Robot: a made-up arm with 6 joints.
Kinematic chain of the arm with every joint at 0, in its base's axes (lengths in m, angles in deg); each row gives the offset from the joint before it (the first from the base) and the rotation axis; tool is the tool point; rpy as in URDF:
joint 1: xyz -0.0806 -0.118 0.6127 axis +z
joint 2: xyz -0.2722 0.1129 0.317 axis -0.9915 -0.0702 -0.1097
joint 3: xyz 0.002 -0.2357 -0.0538 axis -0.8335 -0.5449 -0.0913
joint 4: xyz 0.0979 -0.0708 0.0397 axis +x
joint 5: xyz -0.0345 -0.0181 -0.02 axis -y
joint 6: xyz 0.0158 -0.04 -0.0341 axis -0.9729 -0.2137 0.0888
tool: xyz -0.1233 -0.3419 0.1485 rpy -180 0 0
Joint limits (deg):
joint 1: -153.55..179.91
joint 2: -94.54..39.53
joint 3: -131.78..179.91
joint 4: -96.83..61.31
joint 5: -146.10..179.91
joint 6: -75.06..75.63
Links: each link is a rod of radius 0.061 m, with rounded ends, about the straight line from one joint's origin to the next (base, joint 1, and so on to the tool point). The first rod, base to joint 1, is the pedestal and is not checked.
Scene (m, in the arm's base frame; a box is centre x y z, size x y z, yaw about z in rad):
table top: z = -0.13
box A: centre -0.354 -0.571 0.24 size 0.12 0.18 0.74 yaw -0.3
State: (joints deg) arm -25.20 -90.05 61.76 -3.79 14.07 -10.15
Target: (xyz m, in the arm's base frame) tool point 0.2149 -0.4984 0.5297
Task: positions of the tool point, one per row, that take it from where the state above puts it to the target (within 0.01 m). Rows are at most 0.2 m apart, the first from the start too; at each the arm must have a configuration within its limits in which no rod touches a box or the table.
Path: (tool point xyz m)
1: -0.5068 -0.2259 0.3723
2: -0.4172 -0.2906 0.3285
3: -0.3081 -0.3237 0.3037
4: -0.1941 -0.3207 0.3005
5: -0.0791 -0.4320 0.3579
6: 0.0641 -0.4930 0.4352
7: 0.2149 -0.4984 0.5297

